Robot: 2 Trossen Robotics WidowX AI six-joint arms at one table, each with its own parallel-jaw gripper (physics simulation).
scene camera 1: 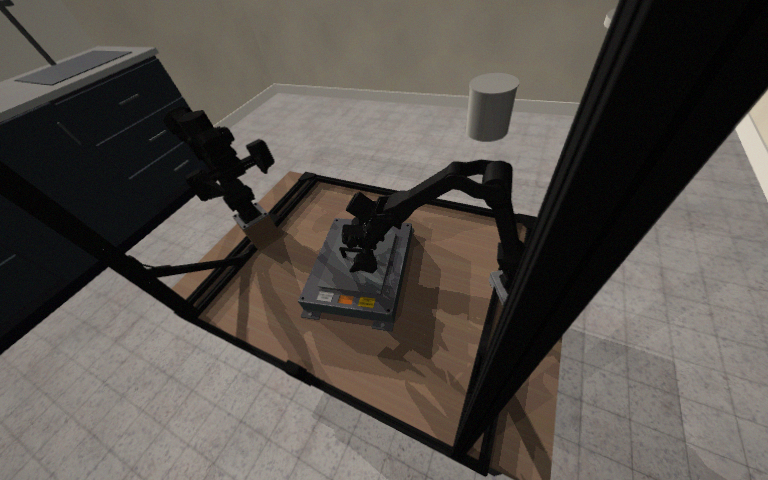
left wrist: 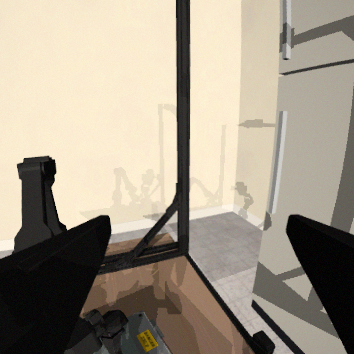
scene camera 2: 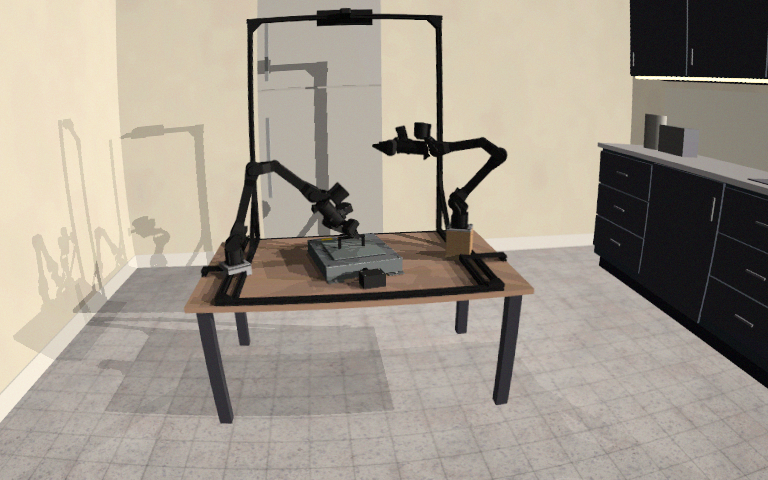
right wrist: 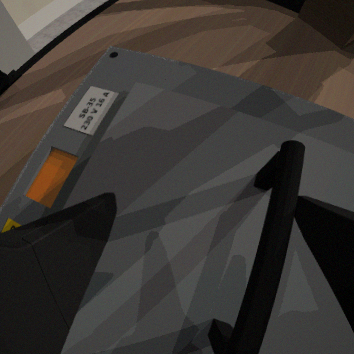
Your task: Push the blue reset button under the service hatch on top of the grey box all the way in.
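The grey box point(scene camera 1: 308, 293) point(scene camera 2: 362, 270) point(left wrist: 137, 325) point(right wrist: 120, 67) stands on the table. Its service hatch point(scene camera 1: 334, 278) point(right wrist: 155, 125) lies flat, with a black bar handle point(scene camera 2: 363, 241) point(right wrist: 271, 230) on it. The blue reset button does not show in any view. My right gripper point(scene camera 1: 362, 263) point(scene camera 2: 352, 230) point(right wrist: 206, 203) is open at the hatch, with the handle standing between its fingers, close to the right-hand finger in the right wrist view. My left gripper point(scene camera 2: 376, 146) point(left wrist: 199, 223) is open and empty, held high above the table and away from the box.
An orange rectangle point(scene camera 1: 345, 300) point(right wrist: 52, 177), a white label point(scene camera 1: 324, 296) point(right wrist: 90, 111) and a yellow label point(scene camera 1: 366, 302) point(left wrist: 147, 340) lie along one edge of the box. A small black block point(scene camera 2: 372, 278) sits beside the box. Black frame rails edge the table point(scene camera 2: 271, 277).
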